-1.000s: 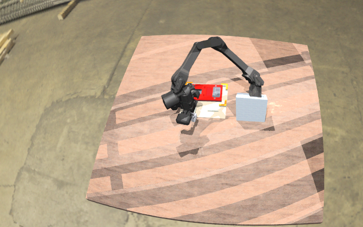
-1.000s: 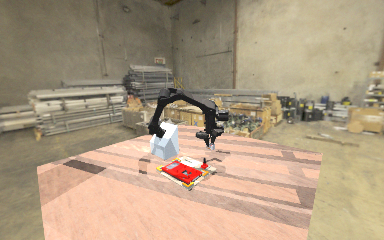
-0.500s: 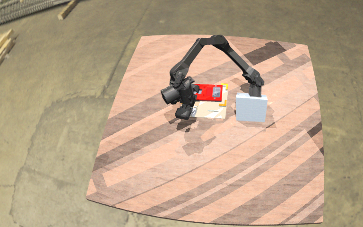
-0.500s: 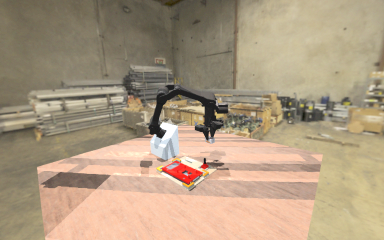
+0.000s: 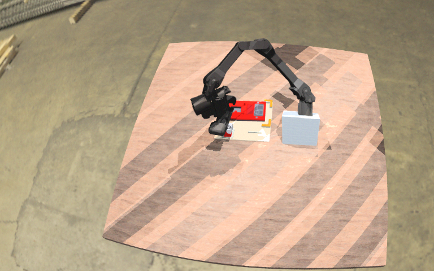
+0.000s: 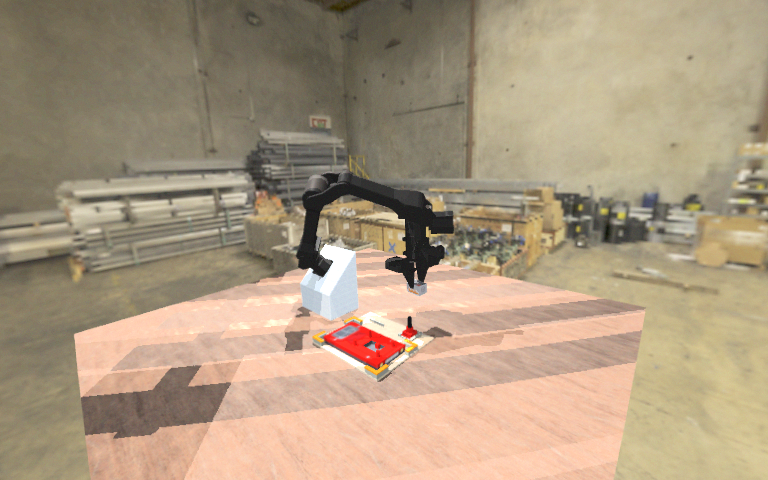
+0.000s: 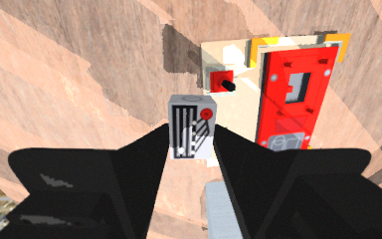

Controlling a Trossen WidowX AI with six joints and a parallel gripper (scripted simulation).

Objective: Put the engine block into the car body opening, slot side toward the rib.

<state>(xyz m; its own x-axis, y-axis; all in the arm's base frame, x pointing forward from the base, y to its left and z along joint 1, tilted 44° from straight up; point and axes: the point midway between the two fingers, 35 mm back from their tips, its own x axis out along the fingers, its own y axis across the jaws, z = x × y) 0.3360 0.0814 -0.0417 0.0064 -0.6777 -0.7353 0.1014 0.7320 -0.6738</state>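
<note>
Right now the beige base plate is 40 mm behind my gripper tip, 150 mm to the right of it and 120 mm below it. Also, from my gripper tip: engine block (10 mm below).
</note>
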